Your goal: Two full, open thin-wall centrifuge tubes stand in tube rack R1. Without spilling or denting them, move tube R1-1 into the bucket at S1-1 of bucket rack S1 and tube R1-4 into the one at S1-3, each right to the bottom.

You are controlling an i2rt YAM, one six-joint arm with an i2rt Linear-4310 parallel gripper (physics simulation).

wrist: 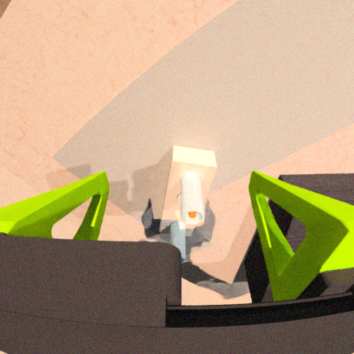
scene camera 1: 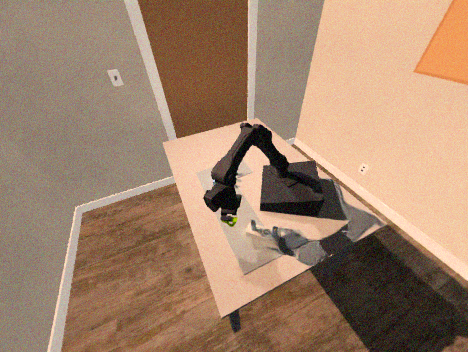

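The pale tube rack R1 stands on the table. One whitish open tube with orange visible inside its mouth rises from it; a second, blue-grey tube stands nearer the gripper body in the wrist view. Which is R1-1 and which R1-4 I cannot tell. My gripper is wide open and above the table beside R1; the rack and tubes show between its green fingers in the wrist view, with no contact visible. Bucket rack S1 is mostly hidden behind the arm in the scene view; its buckets cannot be made out.
The black arm base stands beside R1 toward the wall side. A grey area lies across the table. Dark, irregular shadows and reflections surround R1. The table's long edge runs beyond the gripper.
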